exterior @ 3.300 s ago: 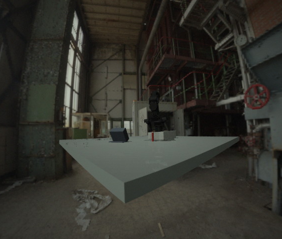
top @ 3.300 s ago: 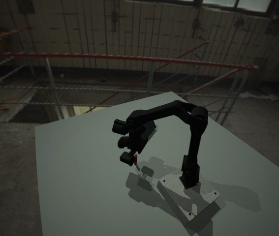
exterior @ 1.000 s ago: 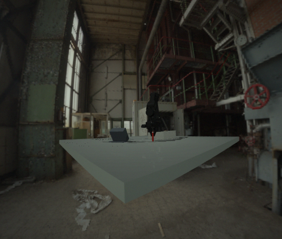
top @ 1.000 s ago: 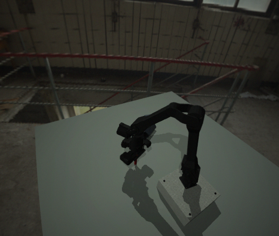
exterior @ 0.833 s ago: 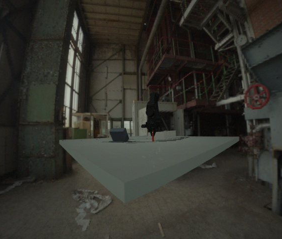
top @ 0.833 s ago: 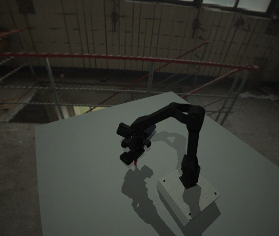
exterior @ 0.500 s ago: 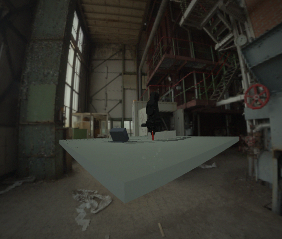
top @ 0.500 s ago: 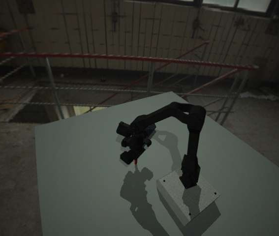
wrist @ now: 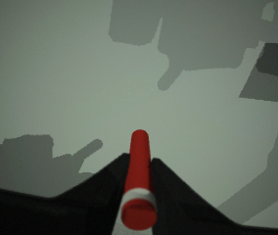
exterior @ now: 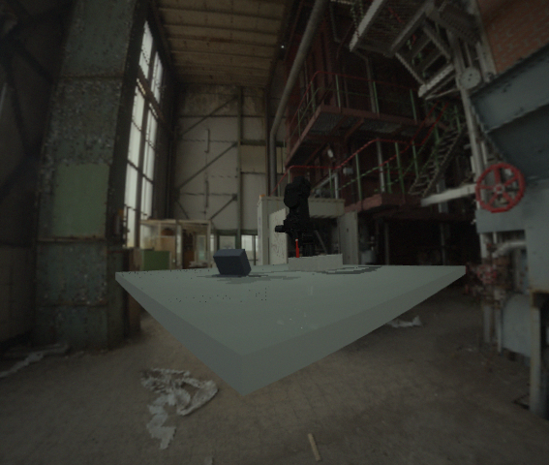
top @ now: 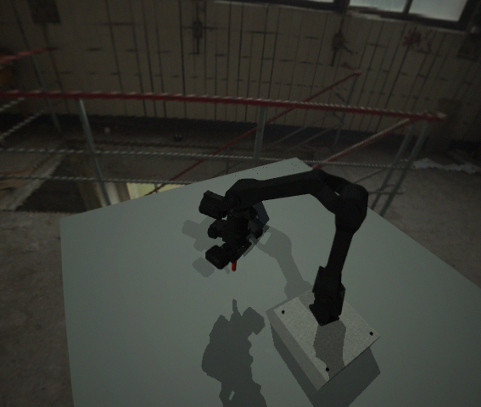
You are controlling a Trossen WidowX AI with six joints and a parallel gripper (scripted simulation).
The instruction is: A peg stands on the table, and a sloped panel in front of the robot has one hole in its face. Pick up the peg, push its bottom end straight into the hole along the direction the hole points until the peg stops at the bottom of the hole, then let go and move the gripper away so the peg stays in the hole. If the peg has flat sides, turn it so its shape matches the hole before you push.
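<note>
My gripper tip is now 230 mm short of the panel, 160 mm to the left of it and 60 mm above it. The rest, counted from my gripper tip: red peg 20 mm above.
</note>
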